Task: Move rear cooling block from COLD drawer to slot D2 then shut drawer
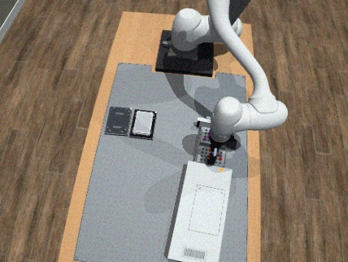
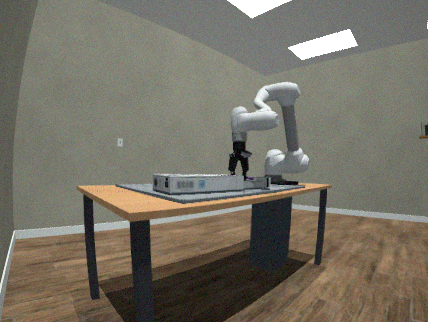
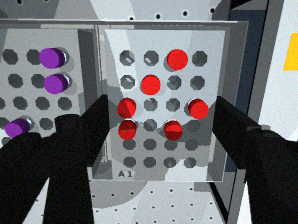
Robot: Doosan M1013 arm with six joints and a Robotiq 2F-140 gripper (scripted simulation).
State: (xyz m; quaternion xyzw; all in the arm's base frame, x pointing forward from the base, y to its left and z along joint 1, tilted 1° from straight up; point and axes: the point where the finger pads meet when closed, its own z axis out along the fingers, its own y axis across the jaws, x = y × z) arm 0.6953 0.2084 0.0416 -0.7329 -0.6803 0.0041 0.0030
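Now: hand 3 cm above the cooling block. The rest, counted from my hand: deck slot D2: 48 cm to the right, 14 cm behind, 6 cm below; then white cooler: 10 cm ahead, 2 cm below, 1 cm to the right.
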